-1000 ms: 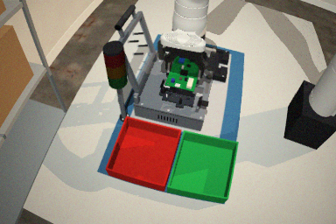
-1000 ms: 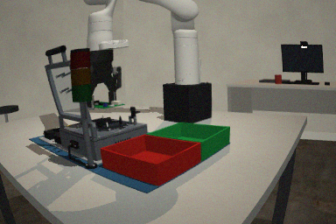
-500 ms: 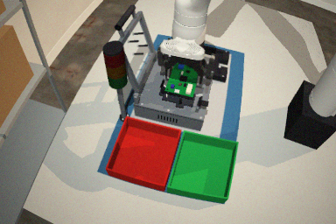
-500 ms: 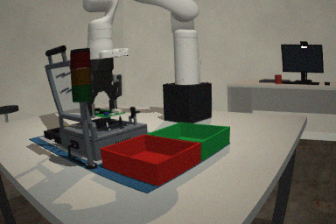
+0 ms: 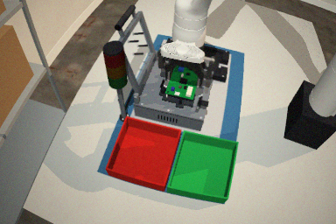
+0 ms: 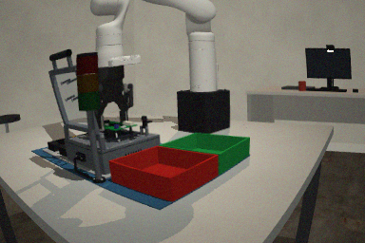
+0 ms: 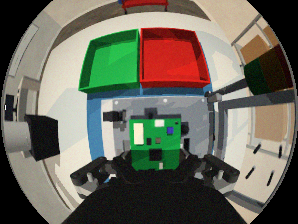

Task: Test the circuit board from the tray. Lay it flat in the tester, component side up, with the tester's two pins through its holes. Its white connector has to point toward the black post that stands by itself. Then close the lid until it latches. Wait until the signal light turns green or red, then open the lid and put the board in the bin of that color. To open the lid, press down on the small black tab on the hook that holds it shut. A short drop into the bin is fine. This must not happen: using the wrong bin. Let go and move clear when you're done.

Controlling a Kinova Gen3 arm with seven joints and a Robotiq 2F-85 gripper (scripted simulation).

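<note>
My gripper is now right at the green circuit board. Round my hand: tester lid: 12 cm ahead, 2 cm to the left, 9 cm above; then green bin: 13 cm behind, 19 cm to the left, 8 cm below; then red bin: 2 cm ahead, 21 cm to the left, 8 cm below.
</note>
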